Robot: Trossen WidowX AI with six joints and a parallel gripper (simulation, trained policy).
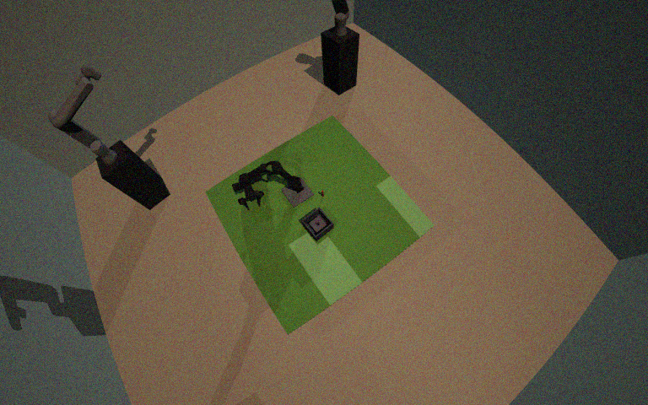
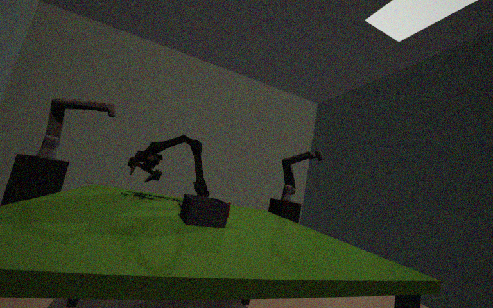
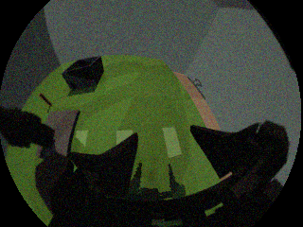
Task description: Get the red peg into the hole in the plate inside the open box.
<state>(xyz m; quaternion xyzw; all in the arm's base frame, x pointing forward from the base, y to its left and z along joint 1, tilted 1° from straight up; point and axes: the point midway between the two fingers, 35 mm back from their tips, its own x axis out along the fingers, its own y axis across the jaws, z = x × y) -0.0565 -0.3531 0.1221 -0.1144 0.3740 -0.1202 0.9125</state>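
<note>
The small red peg lies 47 cm to the left of my gripper tip, 20 cm ahead of it and 7 cm below it. The rest, counted from my gripper tip: dark box: 37 cm ahead, 29 cm to the left, 9 cm below.
</note>
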